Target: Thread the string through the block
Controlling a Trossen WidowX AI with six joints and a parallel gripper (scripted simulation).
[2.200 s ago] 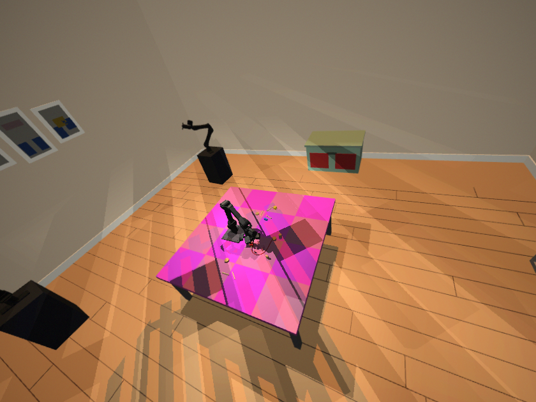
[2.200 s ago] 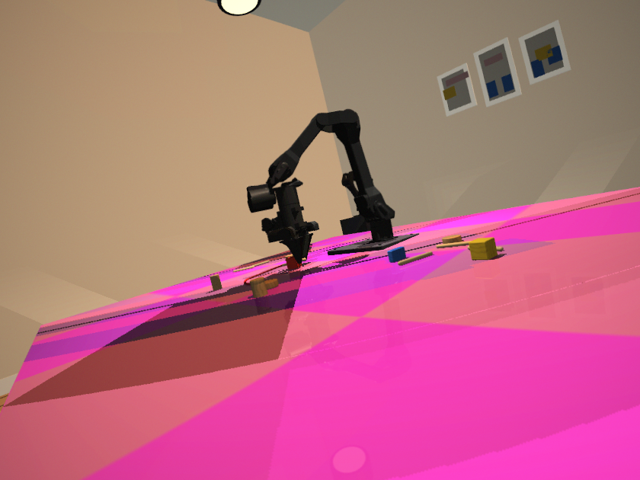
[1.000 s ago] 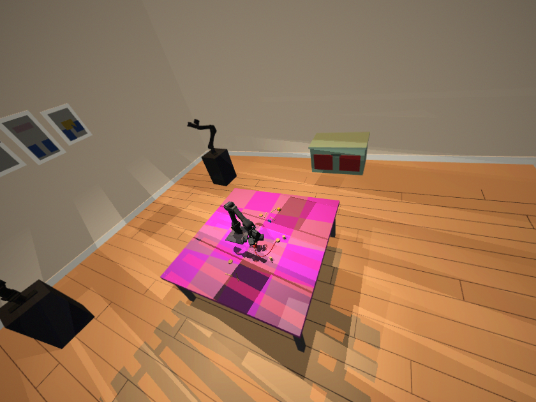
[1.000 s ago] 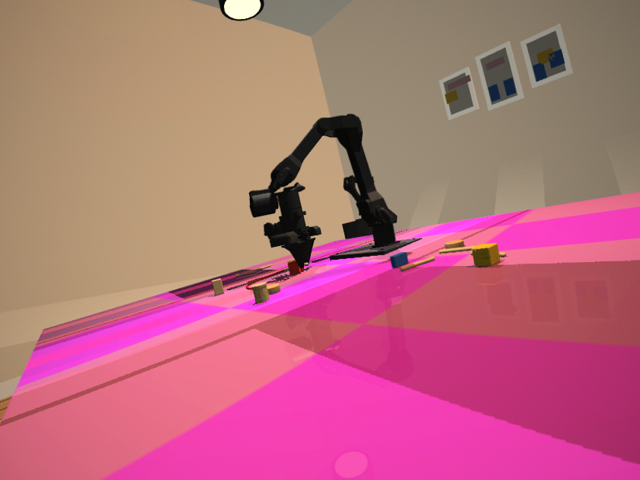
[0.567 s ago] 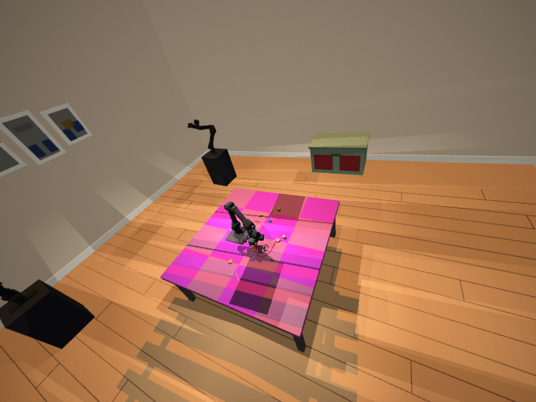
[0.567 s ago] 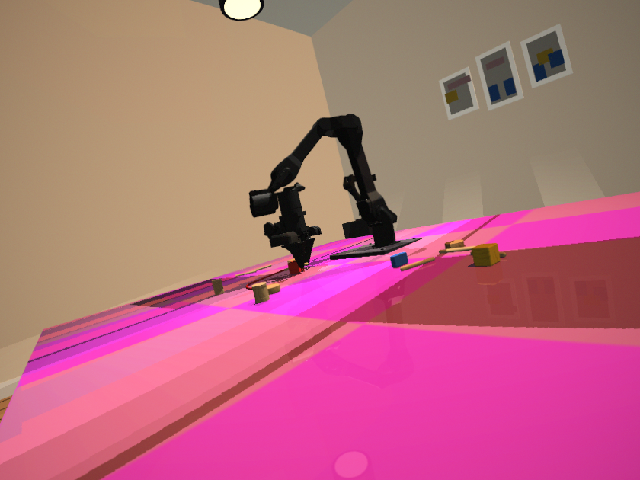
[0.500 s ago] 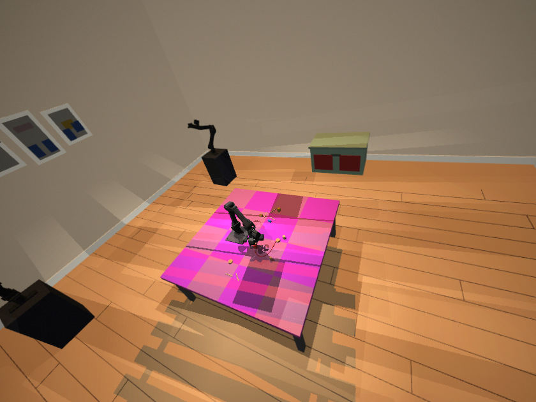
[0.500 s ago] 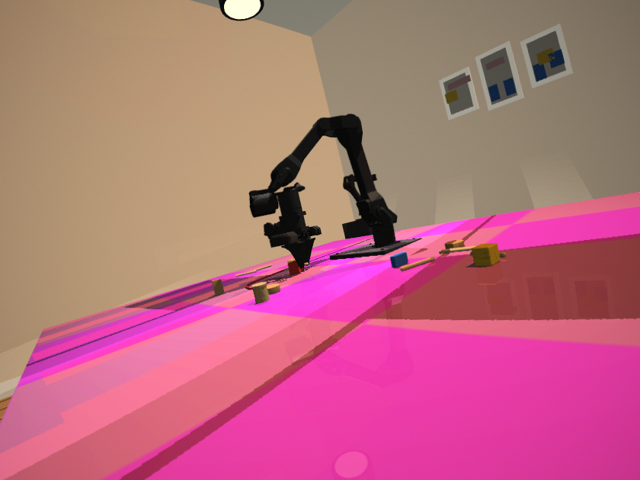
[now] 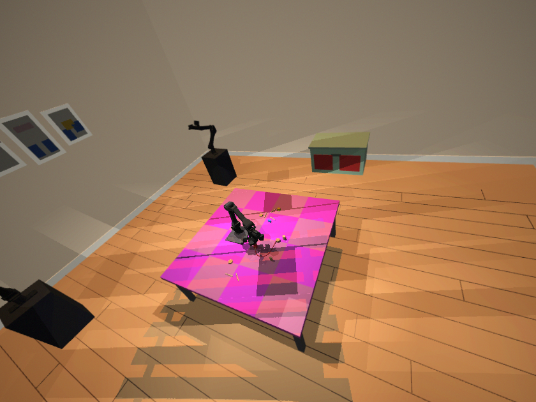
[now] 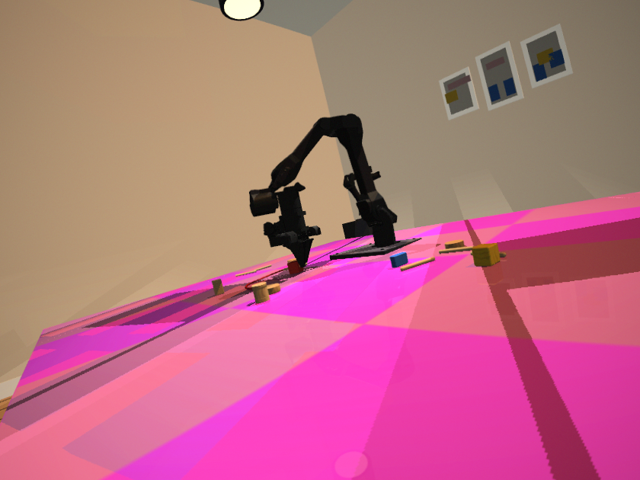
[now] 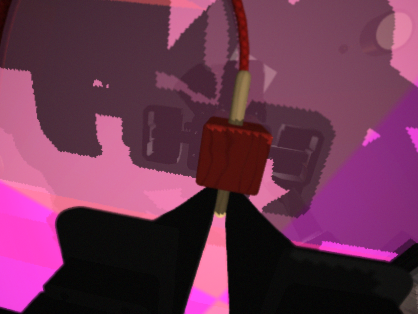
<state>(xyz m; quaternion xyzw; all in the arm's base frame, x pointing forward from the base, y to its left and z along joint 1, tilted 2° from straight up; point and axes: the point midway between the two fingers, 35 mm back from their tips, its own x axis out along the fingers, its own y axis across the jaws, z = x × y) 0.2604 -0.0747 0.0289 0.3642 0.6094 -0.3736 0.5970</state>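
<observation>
The blue block is 300 mm to the left of my gripper tip and 20 mm behind it. Also, from my gripper tip: red block: 20 mm to the right, 10 mm ahead; thin wooden stick: 40 mm to the right, 20 mm ahead; round wooden button: 170 mm ahead, 110 mm to the left, 10 mm below.
</observation>
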